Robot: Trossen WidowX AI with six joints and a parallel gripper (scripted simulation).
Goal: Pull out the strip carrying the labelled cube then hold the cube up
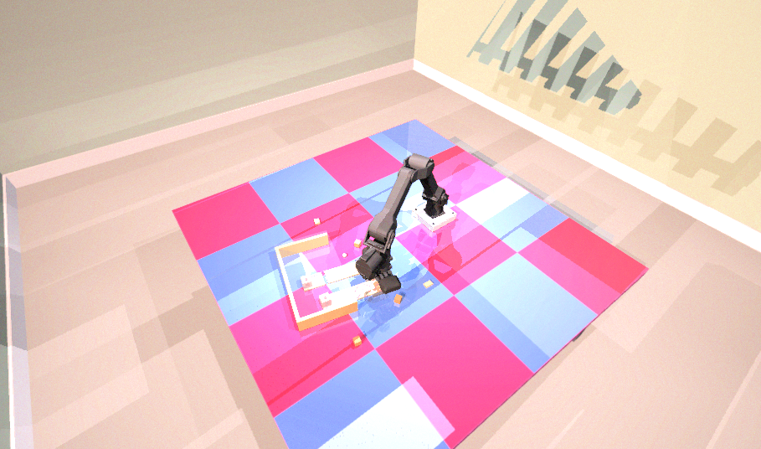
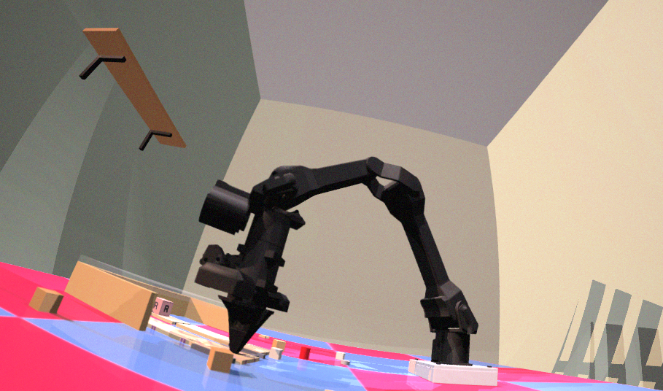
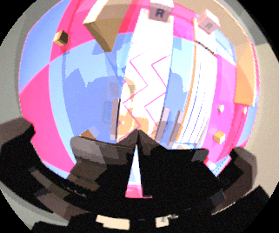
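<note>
Now: the pale strip 90 mm ahead of my gripper tip and 10 mm to the right of it.
</note>
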